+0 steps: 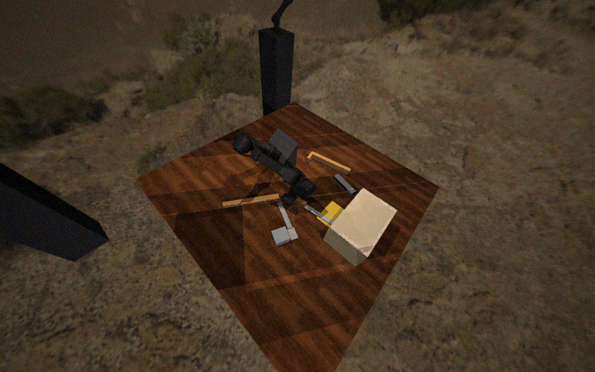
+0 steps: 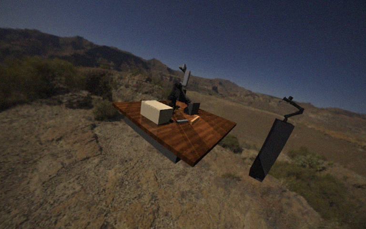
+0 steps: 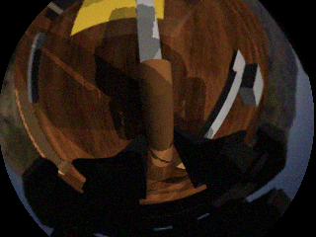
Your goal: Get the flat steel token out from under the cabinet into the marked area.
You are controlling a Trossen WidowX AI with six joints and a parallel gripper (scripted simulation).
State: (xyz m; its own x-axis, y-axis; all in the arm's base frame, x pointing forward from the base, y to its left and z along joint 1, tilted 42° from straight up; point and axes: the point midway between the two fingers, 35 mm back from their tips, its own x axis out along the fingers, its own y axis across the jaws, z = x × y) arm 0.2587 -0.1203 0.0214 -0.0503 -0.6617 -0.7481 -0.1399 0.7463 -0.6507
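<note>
The grey scraper lies 140 mm to the right of my gripper tip and 80 mm ahead of it. From my gripper tip the other things lie so: wooden stick (180 mm to the right, 160 mm behind); grey block (210 mm to the right, 100 mm ahead, 10 mm above); grey bar (300 mm to the left, 140 mm ahead).
</note>
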